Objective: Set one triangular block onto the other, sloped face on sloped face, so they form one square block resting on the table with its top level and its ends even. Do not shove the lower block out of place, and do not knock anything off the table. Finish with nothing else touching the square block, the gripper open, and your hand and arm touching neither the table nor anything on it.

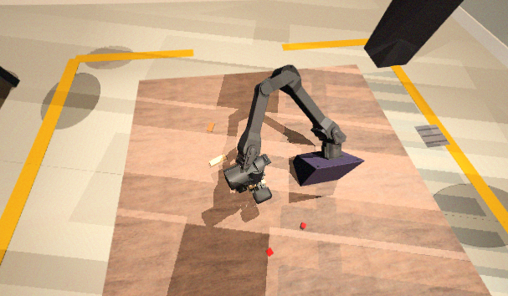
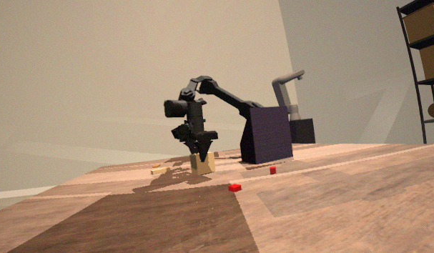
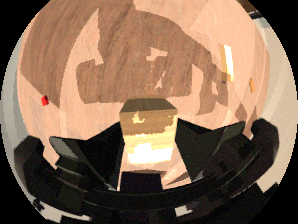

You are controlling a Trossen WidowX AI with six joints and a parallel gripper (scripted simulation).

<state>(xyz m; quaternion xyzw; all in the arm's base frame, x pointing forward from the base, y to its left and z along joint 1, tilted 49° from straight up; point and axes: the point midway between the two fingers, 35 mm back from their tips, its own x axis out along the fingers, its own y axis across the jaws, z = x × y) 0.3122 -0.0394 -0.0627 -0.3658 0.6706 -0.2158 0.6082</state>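
Now: the tan triangular block 10 mm above my gripper tip. Round my gripper tip: flat tan bar (130 mm ahead, 150 mm to the right, 30 mm below).
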